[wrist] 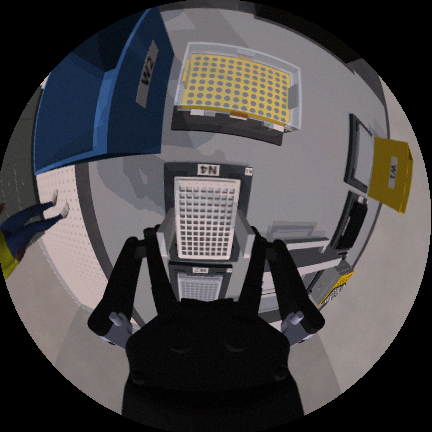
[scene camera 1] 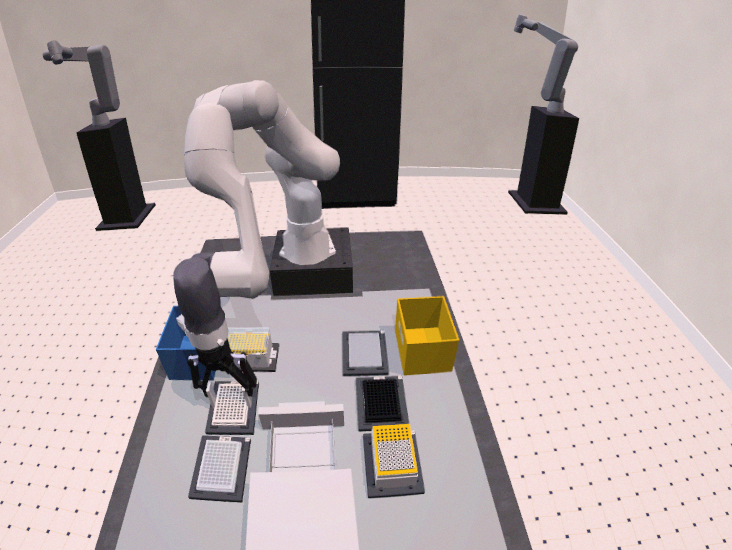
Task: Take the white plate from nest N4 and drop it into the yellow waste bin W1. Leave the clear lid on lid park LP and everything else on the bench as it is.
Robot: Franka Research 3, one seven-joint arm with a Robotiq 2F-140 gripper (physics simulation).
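Observation:
The white plate (scene camera 1: 230, 405) (wrist: 206, 220) with a grid of wells lies flat in the dark nest N4 (scene camera 1: 249, 422) (wrist: 171, 171). My gripper (scene camera 1: 231, 395) (wrist: 205, 217) is shut on the white plate, with one pad along each long side. The yellow waste bin W1 (scene camera 1: 427, 356) (wrist: 390, 175) stands at the back right. Its floor shows bare in the scene view. A flat pale lid-like piece (scene camera 1: 365, 348) (wrist: 363, 156) lies in a dark frame just left of the bin; no LP label is readable there.
Blue bin W2 (scene camera 1: 171, 348) (wrist: 132, 100) and a yellow rack in a clear box (scene camera 1: 251, 343) (wrist: 235, 85) stand behind N4. Nest N2 holds a pale plate (scene camera 1: 218, 465) (wrist: 199, 287). Right are a black plate (scene camera 1: 381, 399) (wrist: 351, 223) and a yellow-topped rack (scene camera 1: 395, 452) (wrist: 336, 287). A white device (scene camera 1: 301, 502) stands mid-bench.

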